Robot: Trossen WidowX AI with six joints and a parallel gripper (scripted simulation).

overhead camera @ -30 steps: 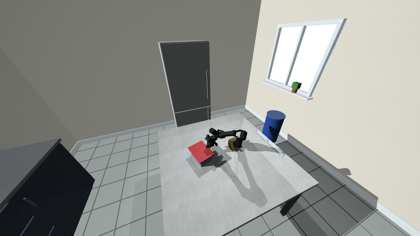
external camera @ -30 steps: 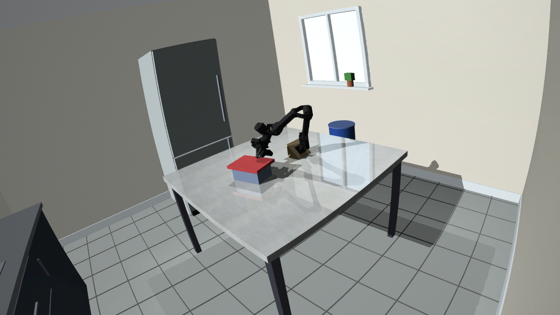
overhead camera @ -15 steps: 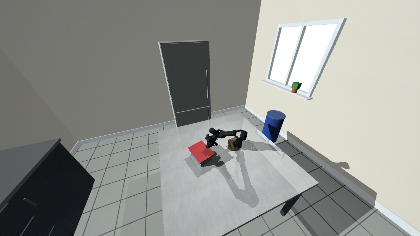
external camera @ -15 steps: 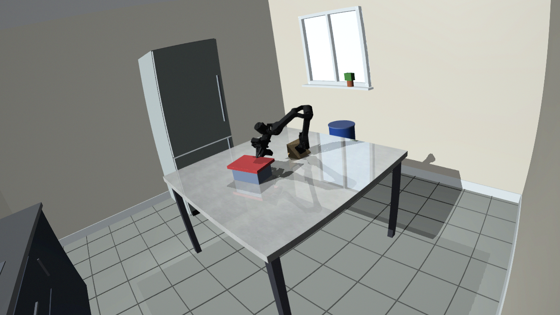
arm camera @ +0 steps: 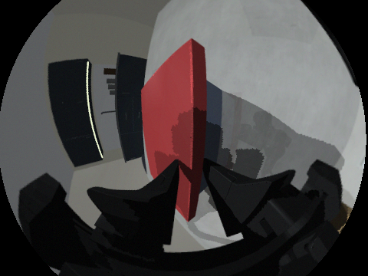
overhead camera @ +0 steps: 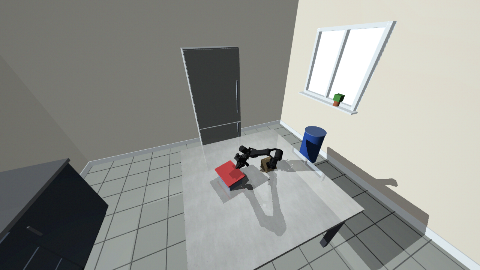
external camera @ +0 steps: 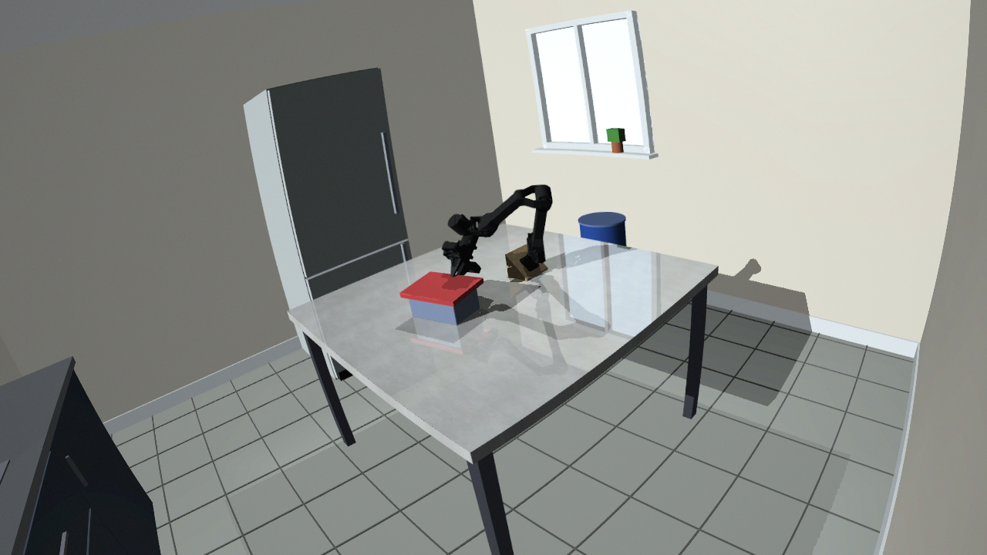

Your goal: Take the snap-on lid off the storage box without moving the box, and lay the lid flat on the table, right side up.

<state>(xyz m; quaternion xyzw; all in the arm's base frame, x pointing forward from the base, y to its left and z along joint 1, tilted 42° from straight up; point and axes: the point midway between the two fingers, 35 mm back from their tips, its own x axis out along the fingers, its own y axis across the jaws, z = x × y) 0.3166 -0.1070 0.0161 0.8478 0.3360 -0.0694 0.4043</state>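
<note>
Now: the red lid 8 cm ahead of my gripper tip and 1 cm to the left of it. From my gripper tip the other things lie so: blue-grey storage box: 8 cm ahead, 5 cm below, 1 cm to the left.
</note>
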